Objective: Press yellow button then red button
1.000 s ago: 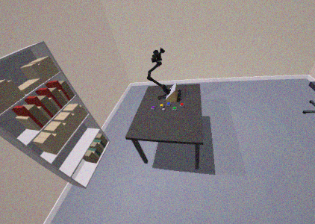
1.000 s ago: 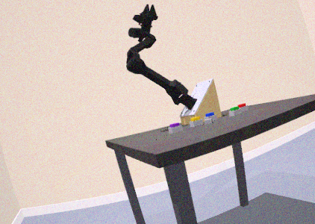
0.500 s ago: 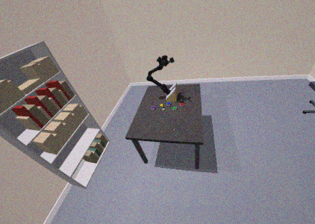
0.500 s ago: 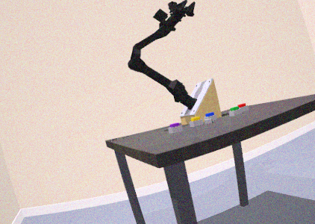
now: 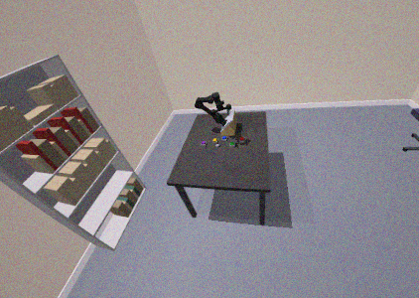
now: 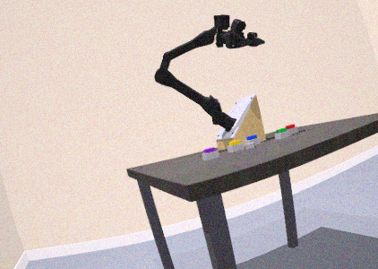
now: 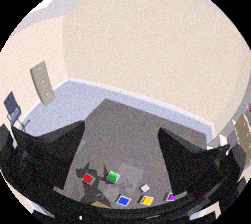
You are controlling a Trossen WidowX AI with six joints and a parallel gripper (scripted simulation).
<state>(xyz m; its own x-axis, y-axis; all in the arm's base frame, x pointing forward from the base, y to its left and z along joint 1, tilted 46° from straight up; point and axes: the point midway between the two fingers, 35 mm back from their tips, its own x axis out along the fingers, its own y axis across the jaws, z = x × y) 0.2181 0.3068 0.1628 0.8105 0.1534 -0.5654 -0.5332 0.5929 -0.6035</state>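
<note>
Now: the yellow button 7 cm behind my gripper tip, 18 cm to the right of it and 35 cm below it. Round my gripper tip: red button: 13 cm behind, 10 cm to the left, 35 cm below; green button: 4 cm behind, 2 cm to the left, 35 cm below; blue button: 12 cm behind, 9 cm to the right, 35 cm below.
</note>
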